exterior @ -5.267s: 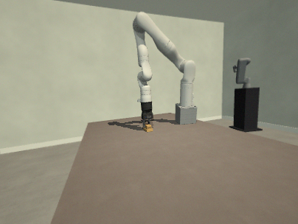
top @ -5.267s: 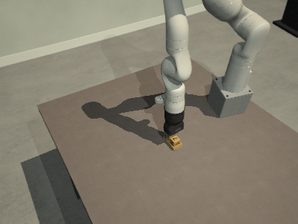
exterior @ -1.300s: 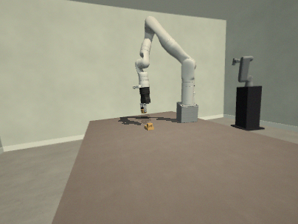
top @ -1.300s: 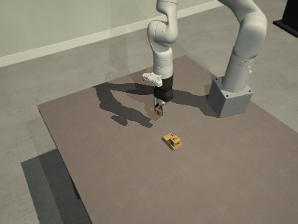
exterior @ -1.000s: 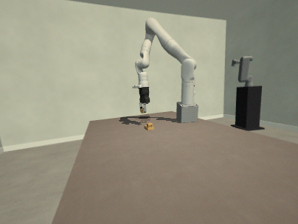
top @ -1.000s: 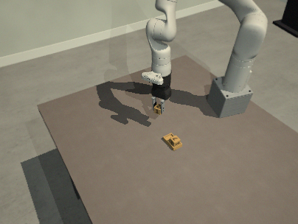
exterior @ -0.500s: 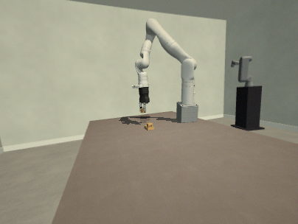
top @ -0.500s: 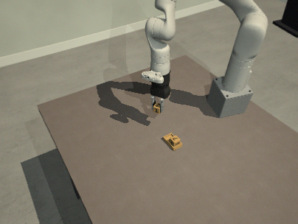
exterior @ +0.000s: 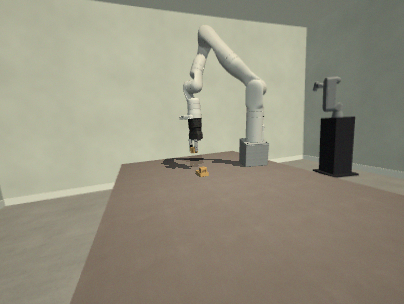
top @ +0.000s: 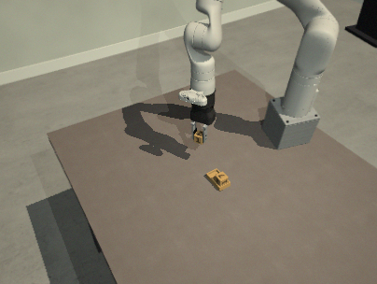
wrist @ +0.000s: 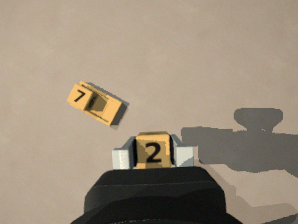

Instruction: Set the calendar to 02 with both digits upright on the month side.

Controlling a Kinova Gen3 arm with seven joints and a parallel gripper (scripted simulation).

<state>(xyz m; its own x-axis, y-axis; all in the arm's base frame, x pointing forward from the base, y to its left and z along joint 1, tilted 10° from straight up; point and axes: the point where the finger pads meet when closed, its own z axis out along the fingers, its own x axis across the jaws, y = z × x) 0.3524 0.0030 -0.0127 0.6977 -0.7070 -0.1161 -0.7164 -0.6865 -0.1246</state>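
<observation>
The tray lies 12 cm below my hand, 11 cm to the left of it and 3 cm behind it. Also, from my hand: orange cube 1 cm below.
</observation>
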